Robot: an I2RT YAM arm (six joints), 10 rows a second.
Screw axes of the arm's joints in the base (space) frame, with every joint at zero. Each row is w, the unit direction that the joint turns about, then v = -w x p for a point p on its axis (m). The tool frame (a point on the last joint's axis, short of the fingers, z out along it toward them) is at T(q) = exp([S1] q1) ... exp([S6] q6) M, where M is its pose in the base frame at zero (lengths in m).
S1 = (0, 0, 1, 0, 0, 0)
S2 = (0, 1, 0, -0.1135, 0, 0.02)
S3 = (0, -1, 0, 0.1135, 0, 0.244)
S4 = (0, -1, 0, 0.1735, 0, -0.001)
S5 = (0, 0, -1, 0, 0.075, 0)
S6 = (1, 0, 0, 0, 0.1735, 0)
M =
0 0 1 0.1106
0 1 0 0
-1 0 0 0.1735
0 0 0 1
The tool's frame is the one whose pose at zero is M.
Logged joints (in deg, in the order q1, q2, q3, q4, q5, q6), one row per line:
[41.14 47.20 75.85 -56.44 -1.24 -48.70]
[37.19 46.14 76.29 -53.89 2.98 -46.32]
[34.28 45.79 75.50 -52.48 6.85 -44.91]
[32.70 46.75 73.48 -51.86 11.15 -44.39]
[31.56 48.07 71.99 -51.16 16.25 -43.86]
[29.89 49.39 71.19 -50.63 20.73 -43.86]
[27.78 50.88 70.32 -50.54 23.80 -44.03]
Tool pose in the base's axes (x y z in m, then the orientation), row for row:
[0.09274 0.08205 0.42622 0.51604 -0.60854 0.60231 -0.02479]
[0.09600 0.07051 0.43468 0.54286 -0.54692 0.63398 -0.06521]
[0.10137 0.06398 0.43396 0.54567 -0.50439 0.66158 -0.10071]
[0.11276 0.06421 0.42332 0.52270 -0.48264 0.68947 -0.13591]
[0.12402 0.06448 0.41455 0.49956 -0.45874 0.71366 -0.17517]
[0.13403 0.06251 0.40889 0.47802 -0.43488 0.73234 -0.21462]
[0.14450 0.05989 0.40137 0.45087 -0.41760 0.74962 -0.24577]
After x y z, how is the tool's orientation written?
As a quaternion, w x y z.
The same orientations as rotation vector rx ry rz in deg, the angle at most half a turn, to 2 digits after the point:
[-83.74 82.88 -3.41]
[-74.40 86.24 -8.87]
[-68.53 89.89 -13.68]
[-66.22 94.60 -18.65]
[-63.58 98.91 -24.28]
[-60.84 102.46 -30.03]
[-59.14 106.15 -34.80]

